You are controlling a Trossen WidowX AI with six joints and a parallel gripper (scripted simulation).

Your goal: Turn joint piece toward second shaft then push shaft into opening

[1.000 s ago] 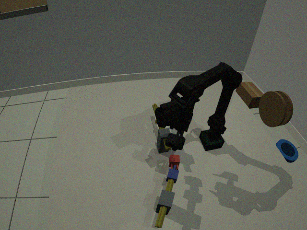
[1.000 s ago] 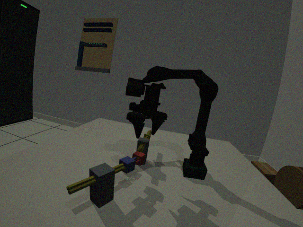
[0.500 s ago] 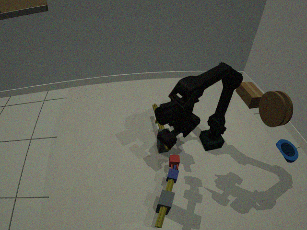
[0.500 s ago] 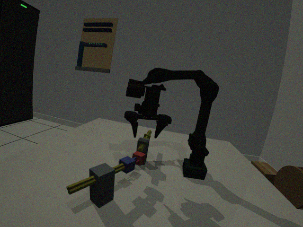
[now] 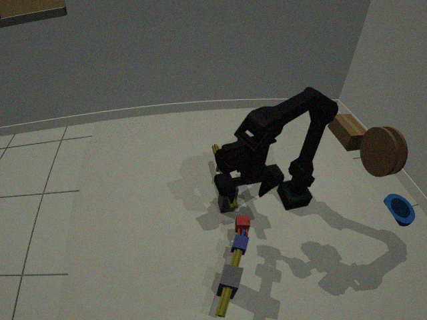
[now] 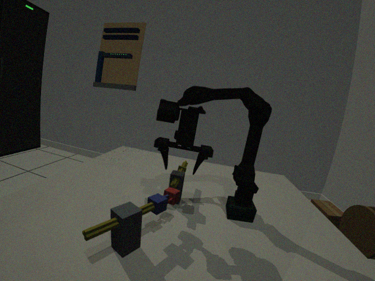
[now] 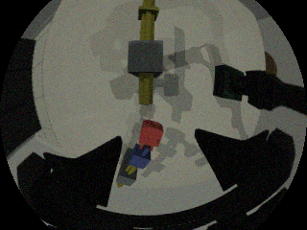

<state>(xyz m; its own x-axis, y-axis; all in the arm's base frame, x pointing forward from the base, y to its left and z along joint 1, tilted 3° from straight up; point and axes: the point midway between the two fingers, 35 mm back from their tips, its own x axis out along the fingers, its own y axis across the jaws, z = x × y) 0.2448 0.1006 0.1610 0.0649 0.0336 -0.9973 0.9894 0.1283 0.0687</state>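
My gripper tip is 7 cm above the red joint piece, 5 cm to the right of it and 1 cm short of it.
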